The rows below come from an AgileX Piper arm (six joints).
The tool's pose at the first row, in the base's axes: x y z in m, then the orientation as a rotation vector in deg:
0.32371 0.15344 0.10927 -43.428 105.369 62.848
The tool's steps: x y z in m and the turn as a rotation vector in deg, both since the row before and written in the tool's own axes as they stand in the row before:
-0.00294 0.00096 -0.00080 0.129 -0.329 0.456
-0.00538 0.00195 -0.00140 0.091 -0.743 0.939
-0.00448 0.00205 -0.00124 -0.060 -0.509 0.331
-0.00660 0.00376 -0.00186 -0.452 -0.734 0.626
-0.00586 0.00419 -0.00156 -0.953 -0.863 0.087
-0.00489 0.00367 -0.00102 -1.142 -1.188 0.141
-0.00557 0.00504 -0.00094 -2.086 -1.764 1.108
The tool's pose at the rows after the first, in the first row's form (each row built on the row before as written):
0.32400 0.15336 0.11245 -42.746 105.404 63.074
0.32443 0.15331 0.11833 -41.397 105.340 63.720
0.32446 0.15331 0.12341 -40.807 105.067 64.080
0.32391 0.15353 0.13121 -40.041 104.589 65.053
0.32281 0.15405 0.13848 -39.926 103.479 66.182
0.32182 0.15468 0.14457 -39.646 102.030 67.569
0.32003 0.15575 0.15185 -38.711 100.142 70.573

